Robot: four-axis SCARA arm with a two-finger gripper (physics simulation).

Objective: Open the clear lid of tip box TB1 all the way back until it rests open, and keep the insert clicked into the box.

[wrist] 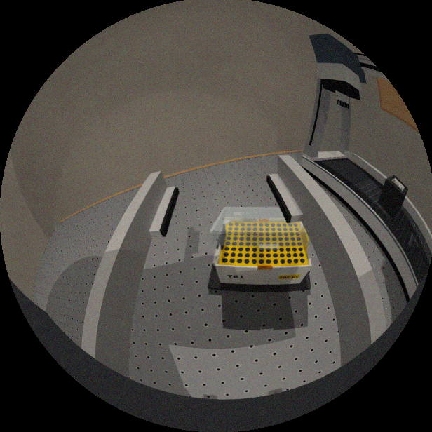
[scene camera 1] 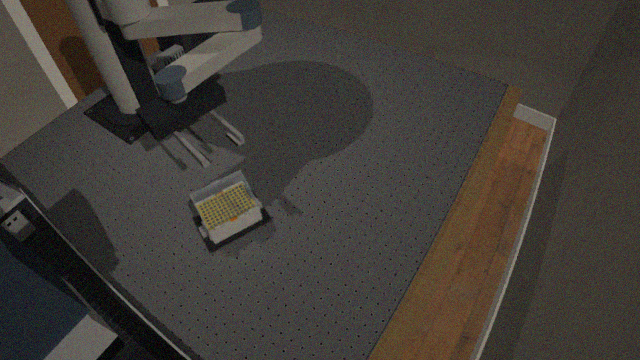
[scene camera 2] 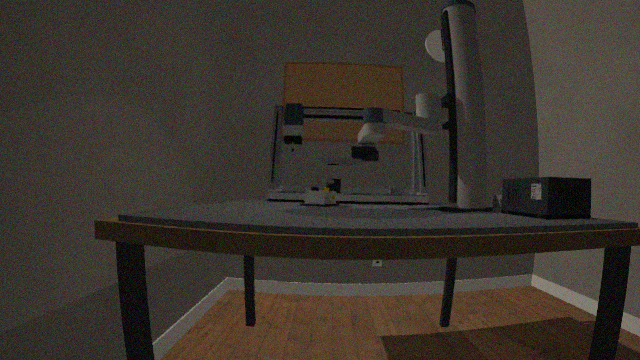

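Where they show: gripper, fingertip midpoint: [scene camera 1: 223, 151] [scene camera 2: 325, 161]; arm's base, link origin: [scene camera 1: 141, 104].
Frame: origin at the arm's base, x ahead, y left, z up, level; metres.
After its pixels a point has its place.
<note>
Tip box TB1 [scene camera 1: 235, 229] @(x 0.624, y -0.192, z 0.035 m) [scene camera 2: 319, 198] @(x 0.590, y -0.106, z 0.043 m) [wrist: 260, 276] is white and sits upright in a black holder. Its yellow insert [scene camera 1: 225, 205] @(x 0.585, y -0.171, z 0.070 m) [wrist: 265, 245] with dark holes lies level in the box, with an orange clip [wrist: 265, 267] at the front edge. The clear lid [scene camera 1: 215, 187] @(x 0.568, y -0.167, z 0.118 m) [wrist: 245, 214] is raised at the box's rear side; its exact tilt is hard to tell. My gripper [scene camera 1: 224, 152] @(x 0.572, y -0.122, z 0.188 m) [wrist: 220, 172] is shut with nothing between its fingers, though they stand some way apart. In scene camera 1 it hangs beyond the lid side, on the arm-column side, apart from the box.
The arm column [scene camera 2: 471, 110] @(x 0.012, y 0.074, z 0.395 m) stands on the perforated mat [scene camera 1: 325, 260] @(x 0.823, y -0.137, z 0.013 m). A dark machine with a gantry [scene camera 1: 125, 305] @(x 0.572, y -0.458, z 0.062 m) [scene camera 2: 272, 150] @(x 0.840, y -0.511, z 0.265 m) runs along one side of the box. A dark case [scene camera 2: 567, 197] @(x -0.108, y 0.551, z 0.073 m) stands beyond the column. The table's wooden edge [scene camera 1: 440, 245] @(x 1.016, y 0.034, z 0.000 m) borders the mat.
</note>
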